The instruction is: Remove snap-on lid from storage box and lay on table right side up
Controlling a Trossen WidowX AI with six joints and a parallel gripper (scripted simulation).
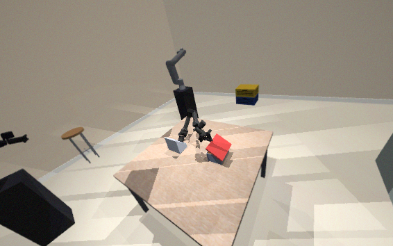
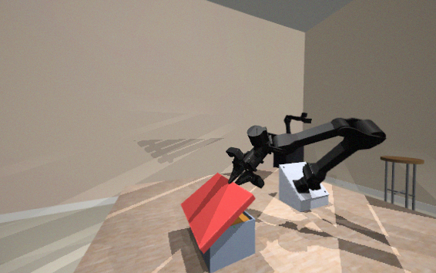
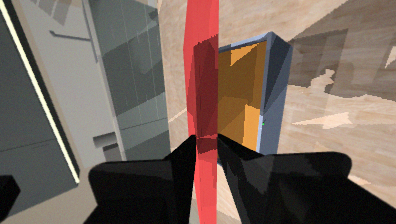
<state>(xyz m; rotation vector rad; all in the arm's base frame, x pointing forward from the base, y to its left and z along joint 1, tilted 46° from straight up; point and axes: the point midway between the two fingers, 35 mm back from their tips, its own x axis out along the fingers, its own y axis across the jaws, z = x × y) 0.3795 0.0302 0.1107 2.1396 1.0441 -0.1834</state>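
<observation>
My gripper tip is 7 cm short of the lid, 4 cm above it and 1 cm to the right of it. From my gripper tip the other things lie so: storage box: 13 cm below, 5 cm ahead, 1 cm to the left.
</observation>
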